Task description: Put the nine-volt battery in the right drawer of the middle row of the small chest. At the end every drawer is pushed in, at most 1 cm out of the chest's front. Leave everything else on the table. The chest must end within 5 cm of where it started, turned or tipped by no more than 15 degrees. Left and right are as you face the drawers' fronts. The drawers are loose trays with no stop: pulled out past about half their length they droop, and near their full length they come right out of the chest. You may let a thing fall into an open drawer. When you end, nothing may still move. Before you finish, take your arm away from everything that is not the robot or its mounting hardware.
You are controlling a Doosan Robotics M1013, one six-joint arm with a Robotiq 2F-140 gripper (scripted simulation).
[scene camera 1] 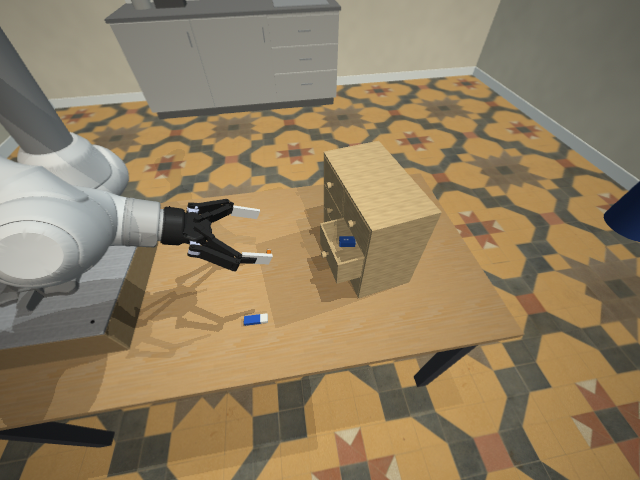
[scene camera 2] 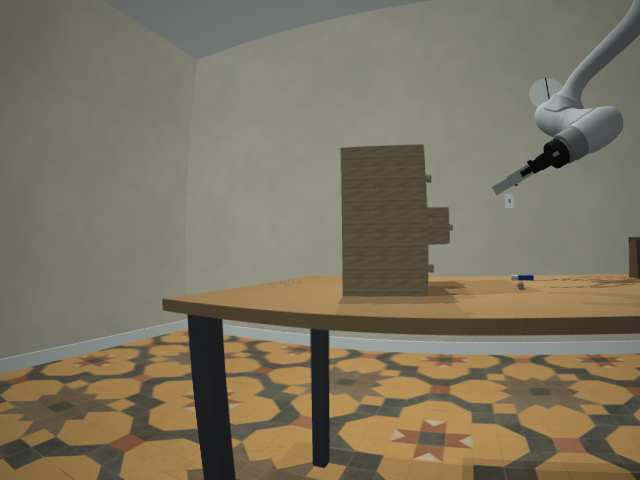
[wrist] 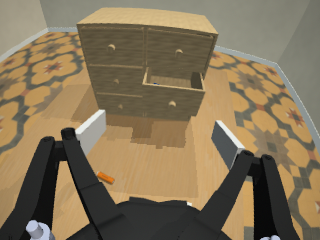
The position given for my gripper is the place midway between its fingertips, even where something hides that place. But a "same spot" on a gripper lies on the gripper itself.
My gripper shows in scene camera 1, in scene camera 2 [501, 186] and in the wrist view. A small wooden chest shows in scene camera 1, in scene camera 2 [383, 188] and in the wrist view. The same spot on my gripper: [wrist: 35, 203] is [scene camera 1: 201, 206]. The same spot on the small wooden chest: [wrist: 199, 24] is [scene camera 1: 387, 214].
